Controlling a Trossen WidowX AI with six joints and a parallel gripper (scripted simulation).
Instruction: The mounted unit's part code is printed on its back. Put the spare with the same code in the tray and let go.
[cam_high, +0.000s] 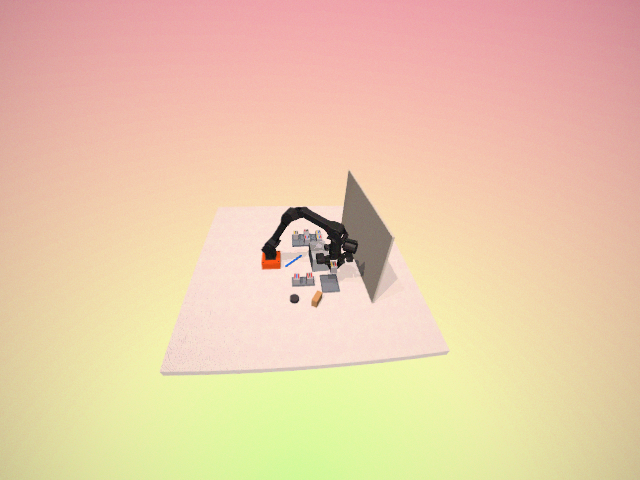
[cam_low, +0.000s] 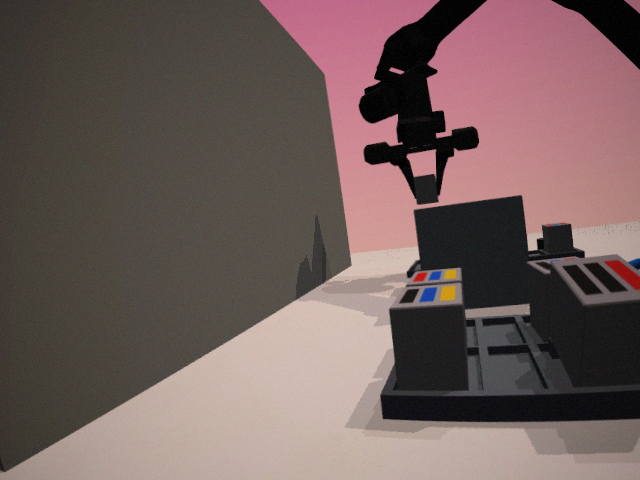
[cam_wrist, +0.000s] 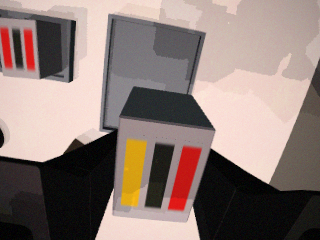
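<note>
Now: the flat tray 10 mm behind my gripper tip and 120 mm below it. Also, from my gripper tip: small rack (160 mm behind, 20 mm to the left, 110 mm below); orange block (90 mm behind, 120 mm to the right, 100 mm below); mounted unit (50 mm behind, 190 mm to the left, 70 mm below).
</note>
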